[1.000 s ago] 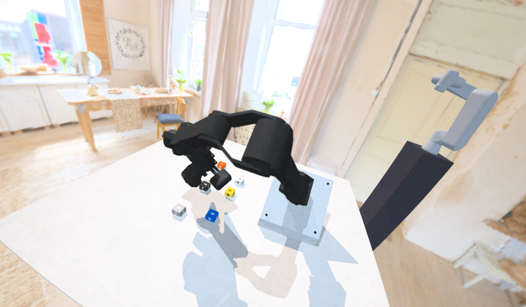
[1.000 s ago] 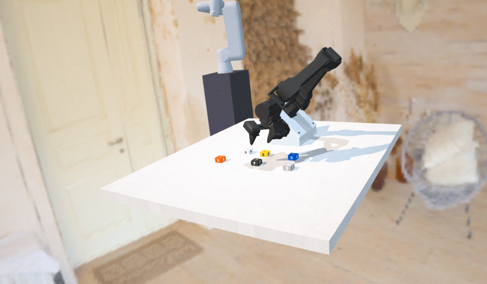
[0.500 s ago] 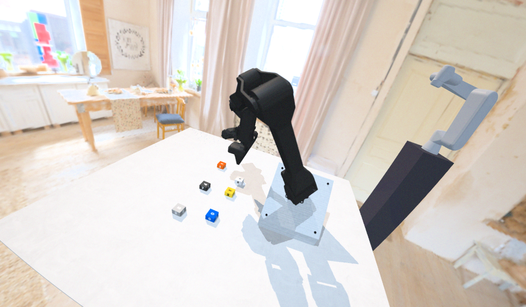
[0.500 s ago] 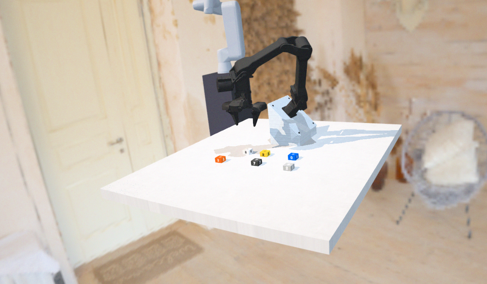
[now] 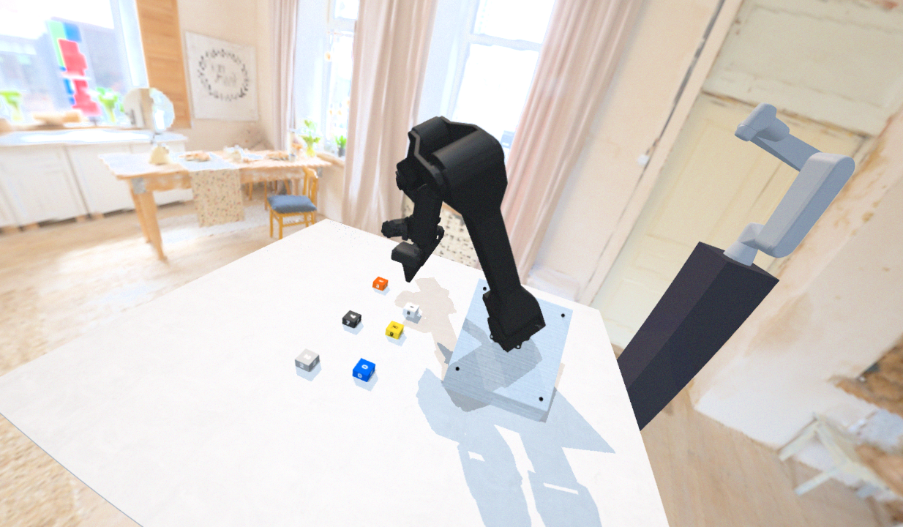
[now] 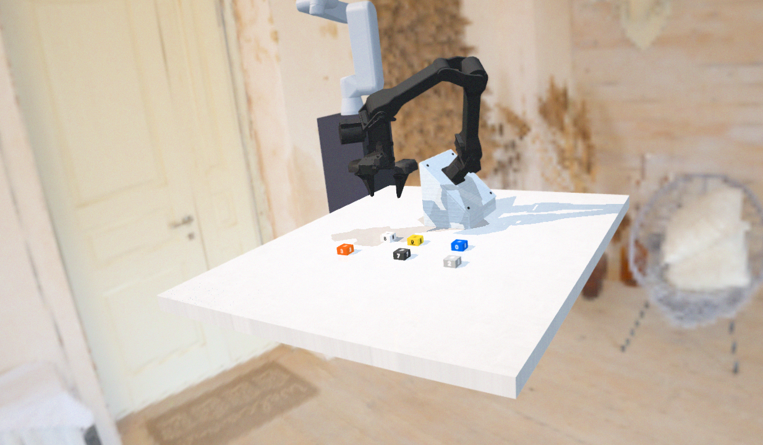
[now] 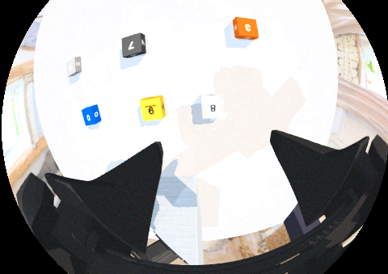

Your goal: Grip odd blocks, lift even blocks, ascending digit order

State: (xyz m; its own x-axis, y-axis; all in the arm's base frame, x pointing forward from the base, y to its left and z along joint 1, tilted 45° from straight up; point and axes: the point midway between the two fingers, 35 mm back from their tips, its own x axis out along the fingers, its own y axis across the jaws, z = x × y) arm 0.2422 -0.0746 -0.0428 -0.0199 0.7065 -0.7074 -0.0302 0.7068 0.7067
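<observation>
Now: the blue block marked 0 21 cm to the left of my gripper tip and 12 cm below it. Also, from my gripper tip: yellow block: 12 cm below, 8 cm to the left; then orange block marked 3: 12 cm below, 12 cm ahead, 7 cm to the right; then white block marked 8: 12 cm below, 1 cm to the right, 1 cm behind.
</observation>
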